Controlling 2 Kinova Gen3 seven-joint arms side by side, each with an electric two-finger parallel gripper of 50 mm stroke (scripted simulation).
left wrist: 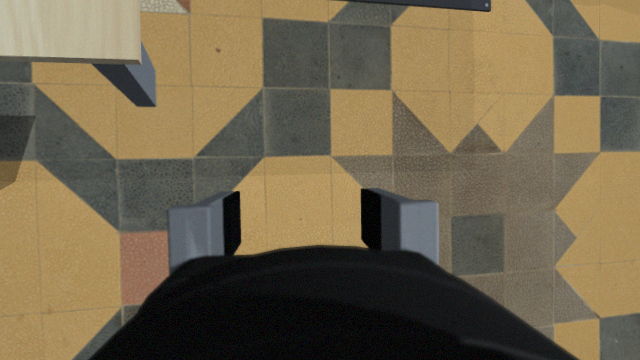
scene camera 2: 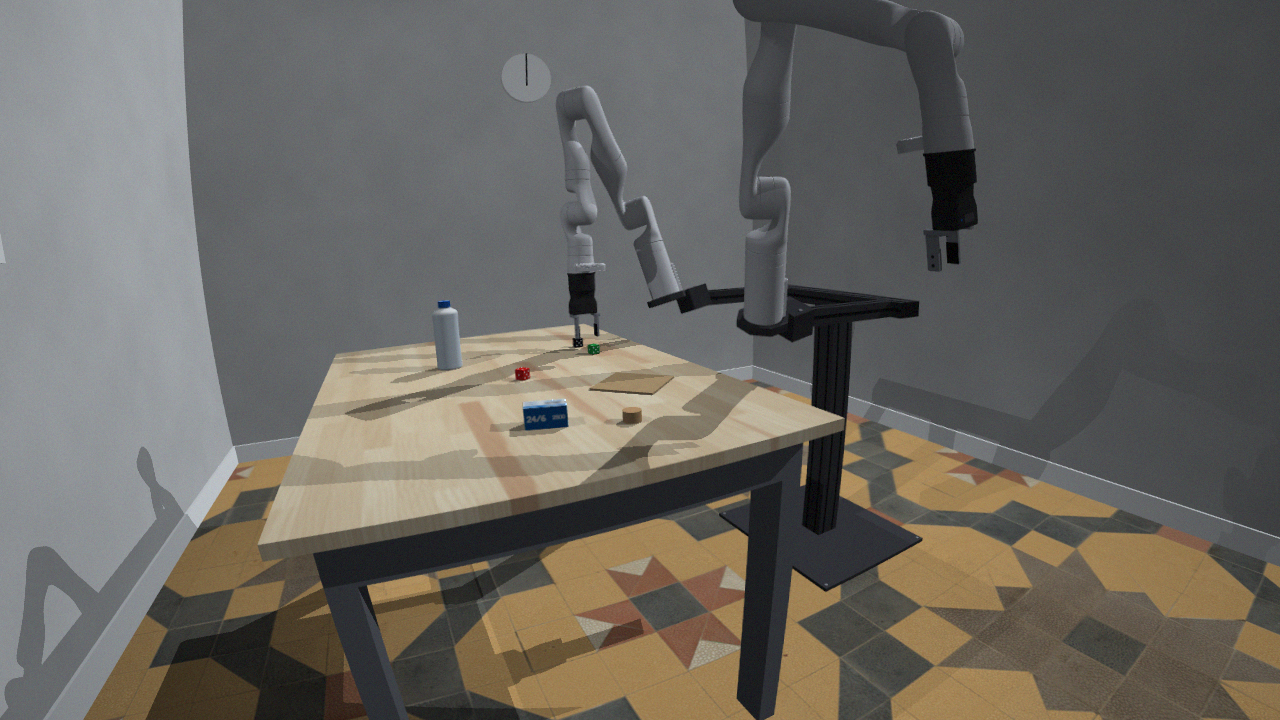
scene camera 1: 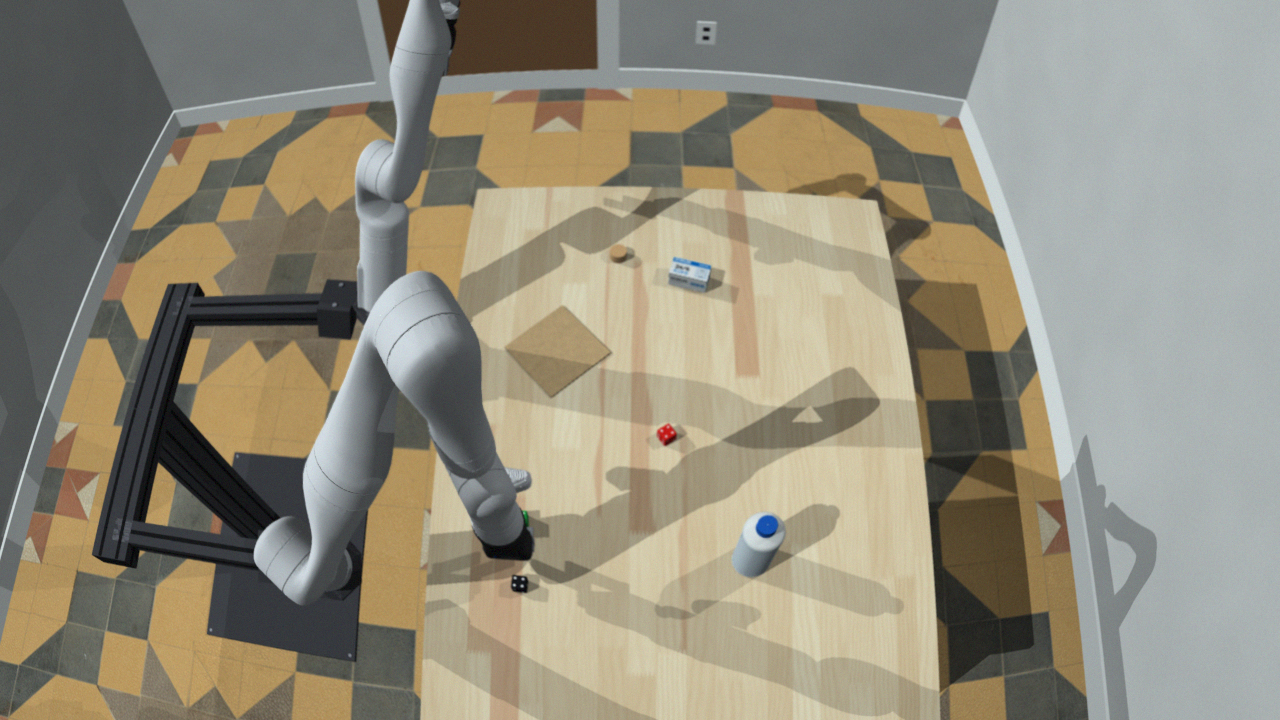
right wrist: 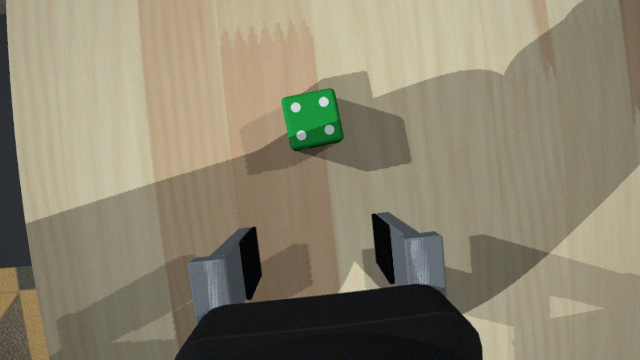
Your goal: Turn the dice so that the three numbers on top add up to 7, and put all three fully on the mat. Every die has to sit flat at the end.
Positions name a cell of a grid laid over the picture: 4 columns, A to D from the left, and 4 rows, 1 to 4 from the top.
Scene:
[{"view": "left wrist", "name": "my left gripper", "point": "B3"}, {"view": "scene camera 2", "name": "my left gripper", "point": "C2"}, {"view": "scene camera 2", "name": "my right gripper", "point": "B2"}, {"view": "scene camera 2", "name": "brown square mat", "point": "C3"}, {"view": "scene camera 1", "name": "my right gripper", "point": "B4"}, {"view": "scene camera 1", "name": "brown square mat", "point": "B2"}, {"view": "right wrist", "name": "my right gripper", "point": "B3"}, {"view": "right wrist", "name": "green die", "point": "B2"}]

